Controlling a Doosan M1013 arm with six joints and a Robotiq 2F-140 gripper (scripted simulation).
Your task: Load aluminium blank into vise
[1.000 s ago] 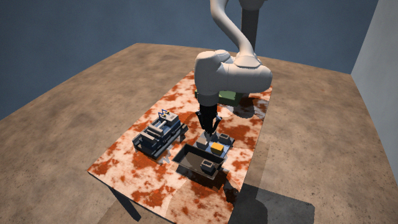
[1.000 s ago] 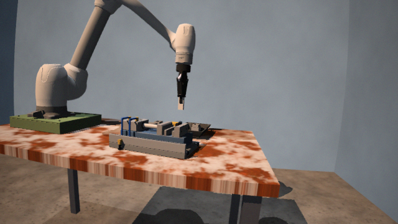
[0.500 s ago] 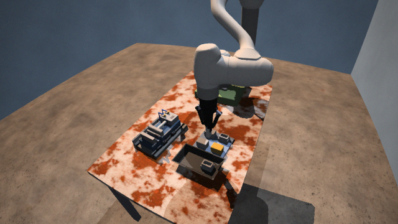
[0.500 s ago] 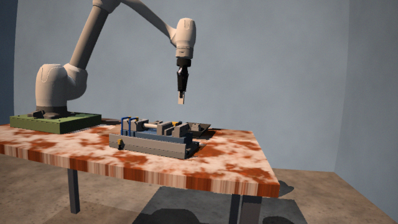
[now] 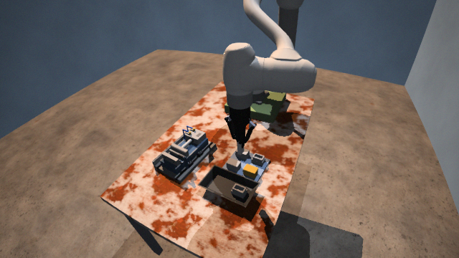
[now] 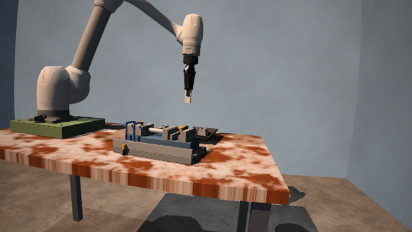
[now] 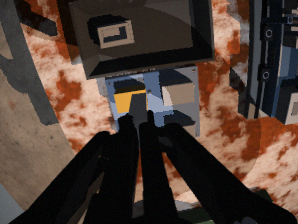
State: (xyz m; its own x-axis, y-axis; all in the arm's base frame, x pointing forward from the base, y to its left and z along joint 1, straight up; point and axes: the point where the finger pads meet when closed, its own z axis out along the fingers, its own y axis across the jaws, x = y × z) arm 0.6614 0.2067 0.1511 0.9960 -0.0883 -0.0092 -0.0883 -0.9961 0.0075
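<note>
Right now my hand is 90 mm past the infeed plate, 10 mm to the left of it and 200 mm above it. From my hand the other things lie so: brass blank (40 mm behind, 30 mm to the left, 180 mm below); aluminium blank (50 mm behind, 60 mm to the right, 180 mm below); piston rod (30 mm behind, 320 mm to the right, 130 mm below).
</note>
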